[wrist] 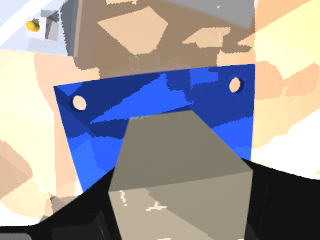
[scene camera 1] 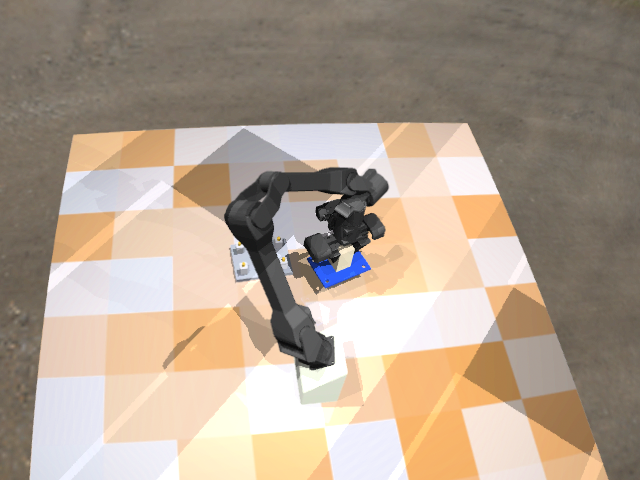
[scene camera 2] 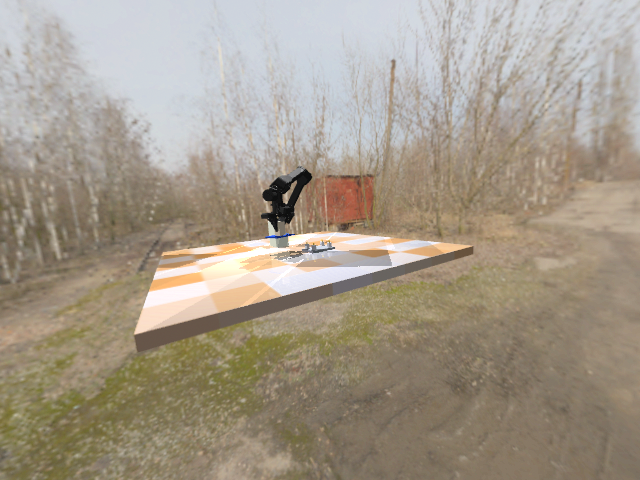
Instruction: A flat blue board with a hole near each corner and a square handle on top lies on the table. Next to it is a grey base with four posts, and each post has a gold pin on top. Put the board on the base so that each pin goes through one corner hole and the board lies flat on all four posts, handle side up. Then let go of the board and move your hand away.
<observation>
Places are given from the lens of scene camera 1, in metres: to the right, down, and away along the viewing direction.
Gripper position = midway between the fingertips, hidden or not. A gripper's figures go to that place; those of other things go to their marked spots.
my gripper (scene camera 1: pixel 340 258): 0.05, 0.04, 1.37
grey base (scene camera 1: pixel 251 274): -0.17, 0.09, 1.44
</observation>
